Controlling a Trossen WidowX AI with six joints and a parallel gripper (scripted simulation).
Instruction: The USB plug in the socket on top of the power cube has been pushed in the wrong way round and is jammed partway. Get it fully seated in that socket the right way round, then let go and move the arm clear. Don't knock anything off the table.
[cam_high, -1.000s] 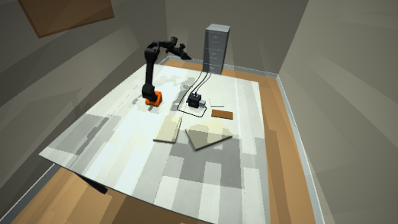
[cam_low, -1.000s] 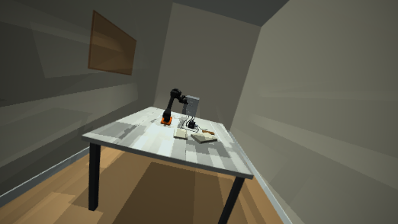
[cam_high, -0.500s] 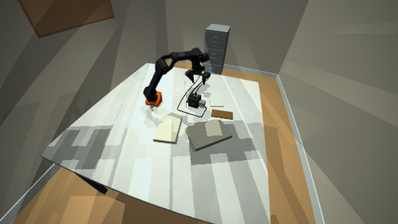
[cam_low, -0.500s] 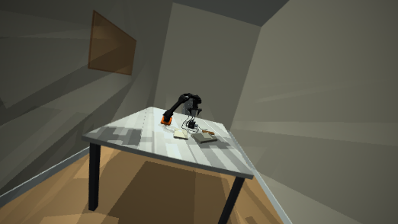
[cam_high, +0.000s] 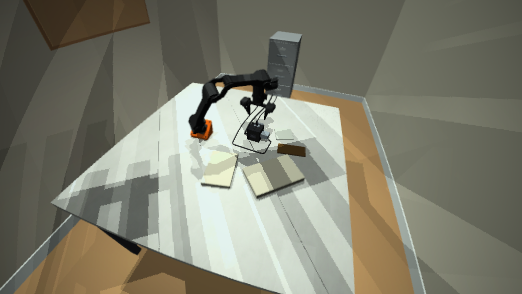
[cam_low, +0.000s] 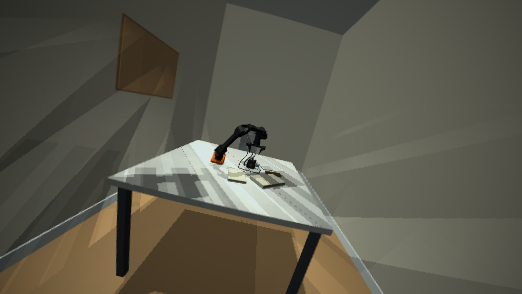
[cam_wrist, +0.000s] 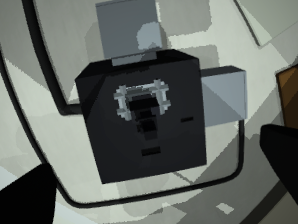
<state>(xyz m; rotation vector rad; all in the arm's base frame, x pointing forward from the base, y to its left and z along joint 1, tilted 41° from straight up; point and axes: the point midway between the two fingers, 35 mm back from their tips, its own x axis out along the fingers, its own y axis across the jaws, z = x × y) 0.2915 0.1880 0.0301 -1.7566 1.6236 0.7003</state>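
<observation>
The grey USB plug lies 40 mm below my gripper tip. From my gripper tip the other things lie so: brown flat block: 230 mm ahead, 130 mm below, 40 mm to the right.
</observation>
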